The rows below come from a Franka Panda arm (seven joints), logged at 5 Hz.
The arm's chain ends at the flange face. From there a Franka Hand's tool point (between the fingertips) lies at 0.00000 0.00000 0.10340 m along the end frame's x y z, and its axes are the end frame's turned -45 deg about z.
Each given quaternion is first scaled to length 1.
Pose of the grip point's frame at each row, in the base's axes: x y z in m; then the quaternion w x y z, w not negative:
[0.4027, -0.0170, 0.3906, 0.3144, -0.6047, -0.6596, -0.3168]
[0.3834, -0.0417, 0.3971, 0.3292, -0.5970, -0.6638, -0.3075]
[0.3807, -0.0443, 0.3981, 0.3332, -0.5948, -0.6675, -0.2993]
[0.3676, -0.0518, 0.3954, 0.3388, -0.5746, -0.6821, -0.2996]
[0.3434, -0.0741, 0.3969, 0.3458, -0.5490, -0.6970, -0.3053]
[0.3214, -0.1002, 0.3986, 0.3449, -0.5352, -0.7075, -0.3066]
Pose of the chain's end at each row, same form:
[0.4060, -0.0995, 0.4528, 0.4117, -0.8111, -0.3780, -0.1724]
[0.3906, -0.1246, 0.4585, 0.4218, -0.8056, -0.3848, -0.1581]
[0.3899, -0.1266, 0.4600, 0.4224, -0.8050, -0.3891, -0.1490]
[0.3798, -0.1343, 0.4565, 0.4277, -0.7919, -0.4103, -0.1471]
[0.3586, -0.1574, 0.4563, 0.4363, -0.7739, -0.4339, -0.1497]
[0.3379, -0.1832, 0.4580, 0.4360, -0.7652, -0.4488, -0.1513]

